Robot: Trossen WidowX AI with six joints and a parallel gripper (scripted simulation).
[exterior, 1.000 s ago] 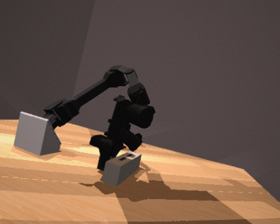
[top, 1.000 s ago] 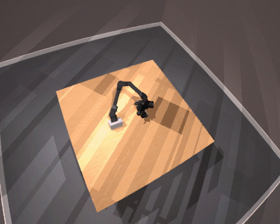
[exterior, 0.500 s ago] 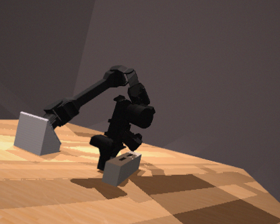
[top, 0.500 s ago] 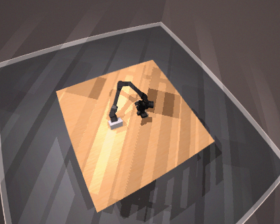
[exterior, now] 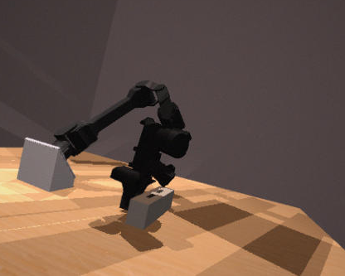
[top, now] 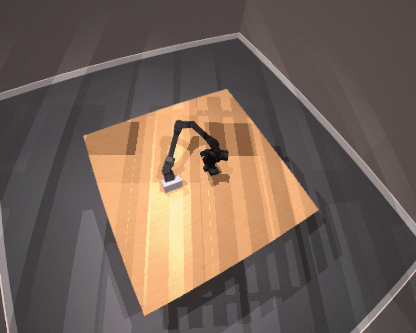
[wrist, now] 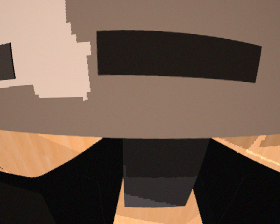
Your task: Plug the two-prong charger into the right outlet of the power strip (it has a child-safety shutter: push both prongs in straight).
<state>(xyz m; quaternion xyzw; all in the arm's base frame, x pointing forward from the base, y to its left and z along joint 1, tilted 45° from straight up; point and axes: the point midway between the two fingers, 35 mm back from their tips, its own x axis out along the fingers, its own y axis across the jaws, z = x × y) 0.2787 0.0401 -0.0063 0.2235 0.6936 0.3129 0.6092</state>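
Now: the black two-prong charger 2 cm ahead of my gripper tip and 1 cm above it.
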